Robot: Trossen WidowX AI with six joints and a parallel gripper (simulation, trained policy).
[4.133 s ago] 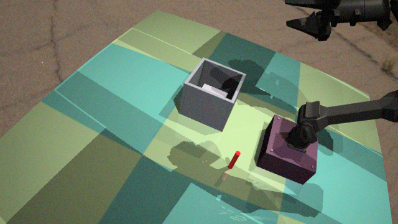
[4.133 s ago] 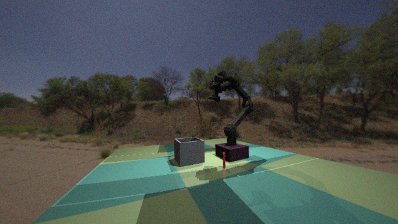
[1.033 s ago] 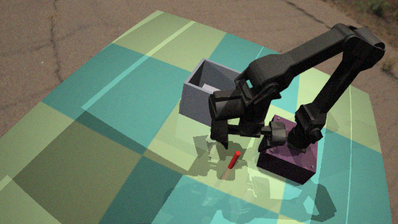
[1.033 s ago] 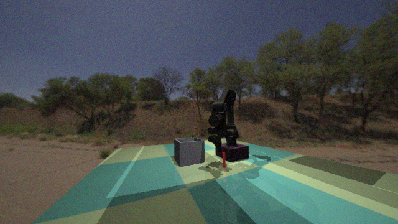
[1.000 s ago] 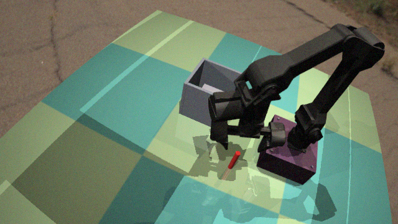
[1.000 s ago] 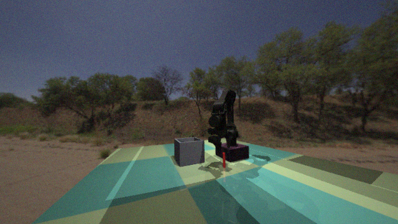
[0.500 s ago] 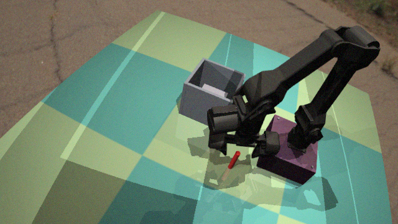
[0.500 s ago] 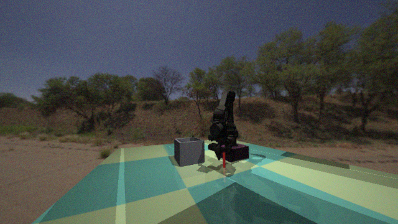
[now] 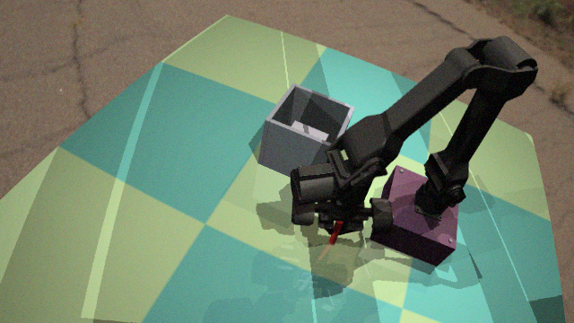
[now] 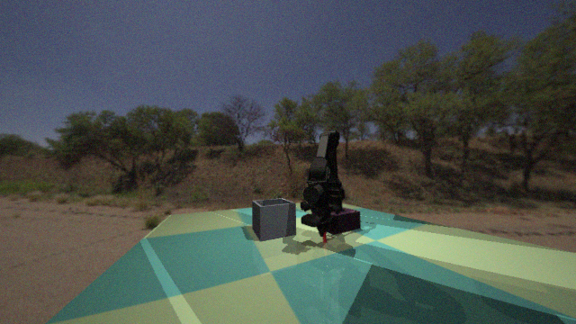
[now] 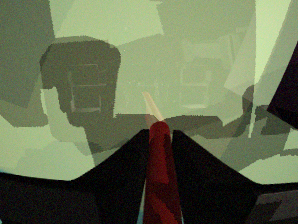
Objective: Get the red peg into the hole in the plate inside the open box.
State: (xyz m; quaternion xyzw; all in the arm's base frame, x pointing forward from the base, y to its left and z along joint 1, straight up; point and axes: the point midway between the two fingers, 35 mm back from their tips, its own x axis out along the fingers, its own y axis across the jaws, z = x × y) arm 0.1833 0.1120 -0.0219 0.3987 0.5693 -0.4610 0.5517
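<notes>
Right now the plate is 130 mm ahead of my gripper tip, 200 mm to the right of it and 20 mm above it. From my gripper tip the other things lie so: red peg: 10 mm to the left, 20 mm above.
</notes>
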